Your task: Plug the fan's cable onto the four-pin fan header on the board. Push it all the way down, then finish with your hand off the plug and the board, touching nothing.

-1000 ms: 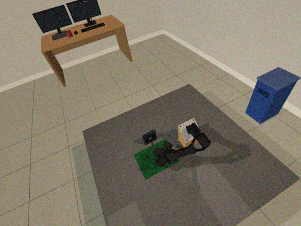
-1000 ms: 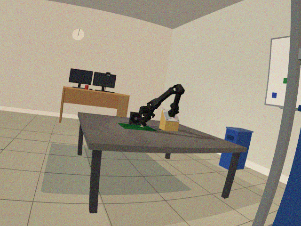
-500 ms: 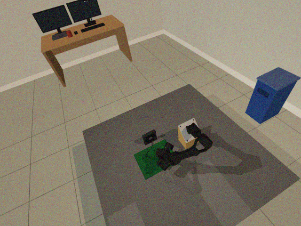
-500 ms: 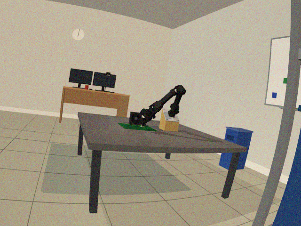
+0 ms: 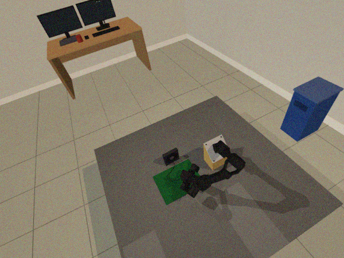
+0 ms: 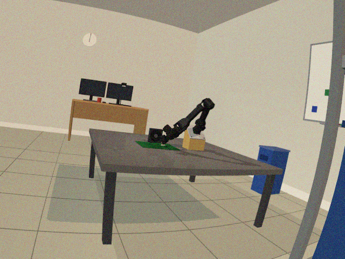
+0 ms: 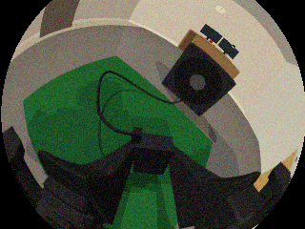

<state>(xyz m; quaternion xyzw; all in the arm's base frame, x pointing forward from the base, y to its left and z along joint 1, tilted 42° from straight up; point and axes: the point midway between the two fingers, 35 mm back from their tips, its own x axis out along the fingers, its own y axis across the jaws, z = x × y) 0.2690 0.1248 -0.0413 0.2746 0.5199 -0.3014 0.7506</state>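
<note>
The white four-pin fan header is 1 cm behind my gripper tip, 3 cm to the right of it and 5 cm below it. Also, from my gripper tip: black fan (2 cm ahead, 17 cm to the right, 1 cm above); then green board (4 cm ahead, 1 cm to the right, 6 cm below); then dark fan plug (1 cm behind, 1 cm below).
</note>
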